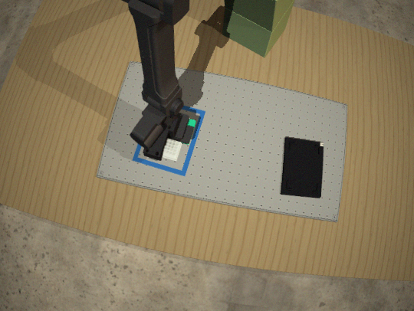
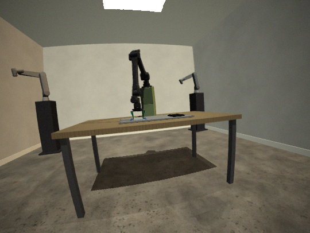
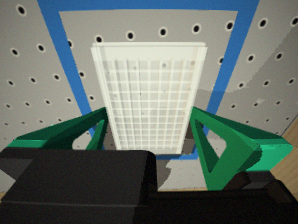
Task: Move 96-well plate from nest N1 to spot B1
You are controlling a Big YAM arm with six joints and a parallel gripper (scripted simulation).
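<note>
The white 96-well plate lies 1 cm below my hand. From my hand the other things lie so: black plate nest N1: 38 cm to the left, 8 cm ahead.
</note>
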